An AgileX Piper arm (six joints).
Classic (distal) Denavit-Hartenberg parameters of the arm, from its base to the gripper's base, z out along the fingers. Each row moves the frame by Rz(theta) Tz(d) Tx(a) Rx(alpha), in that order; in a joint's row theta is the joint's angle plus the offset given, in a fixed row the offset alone. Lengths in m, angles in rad.
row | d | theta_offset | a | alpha
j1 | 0.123 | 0 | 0 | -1.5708
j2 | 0 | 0.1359 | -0.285 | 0
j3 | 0 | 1.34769 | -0.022 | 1.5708
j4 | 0.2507 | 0 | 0 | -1.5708
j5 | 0 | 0 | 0 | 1.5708
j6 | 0.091 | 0 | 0 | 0
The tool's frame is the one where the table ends.
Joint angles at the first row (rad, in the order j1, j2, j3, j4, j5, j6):
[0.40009, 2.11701, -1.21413, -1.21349, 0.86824, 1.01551]
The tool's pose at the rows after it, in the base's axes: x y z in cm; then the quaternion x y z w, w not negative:
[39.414 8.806 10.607 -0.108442 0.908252 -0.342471 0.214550]
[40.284 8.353 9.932 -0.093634 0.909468 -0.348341 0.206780]
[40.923 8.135 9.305 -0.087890 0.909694 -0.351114 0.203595]
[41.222 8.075 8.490 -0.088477 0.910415 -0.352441 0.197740]
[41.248 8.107 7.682 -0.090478 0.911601 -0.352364 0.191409]
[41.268 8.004 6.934 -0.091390 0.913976 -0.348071 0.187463]
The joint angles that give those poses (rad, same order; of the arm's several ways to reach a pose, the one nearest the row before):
[0.37970, 2.16880, -1.26695, -1.16484, 0.87736, 0.99061]
[0.36278, 2.20855, -1.31128, -1.15209, 0.89496, 0.98724]
[0.35286, 2.23994, -1.34247, -1.15078, 0.89993, 0.98703]
[0.34888, 2.26778, -1.35914, -1.14987, 0.89936, 0.98618]
[0.34888, 2.28910, -1.36385, -1.14864, 0.89597, 0.98940]
[0.34454, 2.30581, -1.36388, -1.14864, 0.88132, 0.99586]

